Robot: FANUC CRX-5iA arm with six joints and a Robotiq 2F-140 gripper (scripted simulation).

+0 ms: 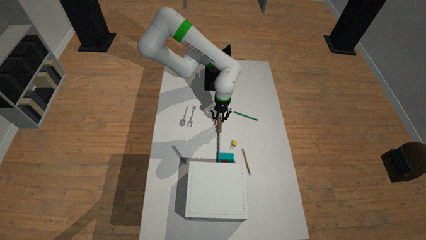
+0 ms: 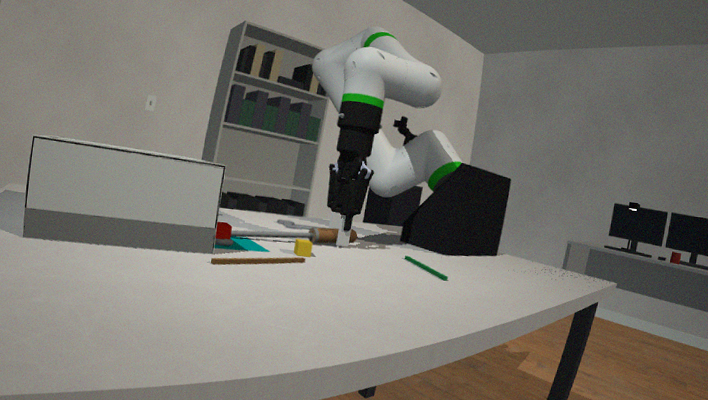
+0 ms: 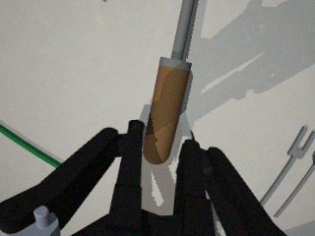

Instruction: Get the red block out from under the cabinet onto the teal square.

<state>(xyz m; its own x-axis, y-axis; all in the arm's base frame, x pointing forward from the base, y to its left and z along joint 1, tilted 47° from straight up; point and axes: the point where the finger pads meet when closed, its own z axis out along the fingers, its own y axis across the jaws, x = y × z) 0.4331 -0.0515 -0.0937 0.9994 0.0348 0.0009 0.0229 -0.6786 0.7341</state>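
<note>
The tool is 140 mm ahead of my hand, 40 mm to the left of it and 20 mm below it. Also, from my hand: green stick 80 mm behind, 190 mm to the left, 30 mm below; then teal square 260 mm ahead, 50 mm to the left, 40 mm below; then yellow cube 140 mm ahead, 100 mm to the left, 30 mm below.
</note>
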